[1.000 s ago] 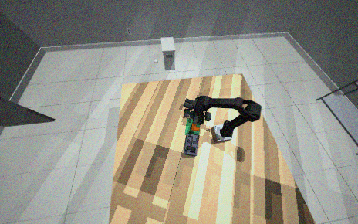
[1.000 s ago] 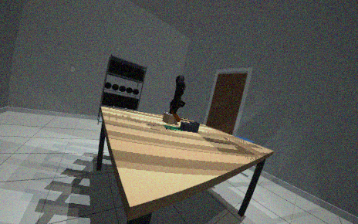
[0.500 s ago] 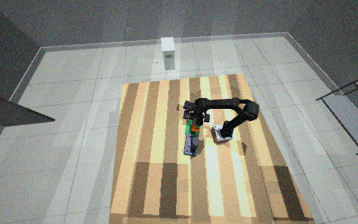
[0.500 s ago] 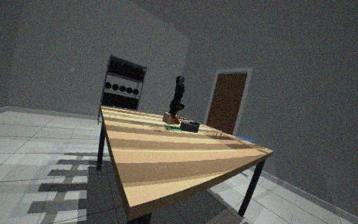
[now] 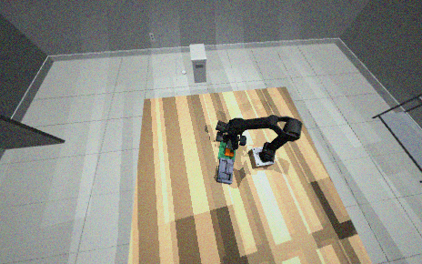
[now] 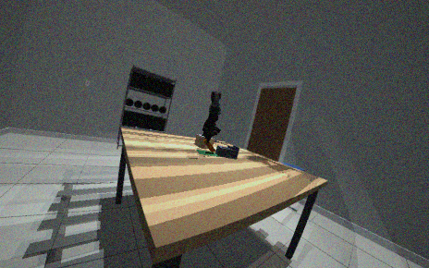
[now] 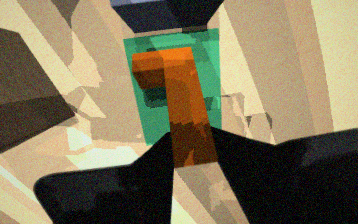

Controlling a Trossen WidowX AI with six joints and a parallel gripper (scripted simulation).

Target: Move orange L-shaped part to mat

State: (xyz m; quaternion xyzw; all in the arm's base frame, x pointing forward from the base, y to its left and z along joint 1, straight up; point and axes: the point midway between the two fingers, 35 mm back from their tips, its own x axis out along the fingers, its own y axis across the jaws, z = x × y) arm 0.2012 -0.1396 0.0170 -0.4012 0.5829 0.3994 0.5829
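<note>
Now: gripper tip 40 mm to the right of the orange L-shaped part and 30 mm above it. Round my gripper tip: green mat: 90 mm below, 20 mm to the left, 10 mm ahead.
</note>
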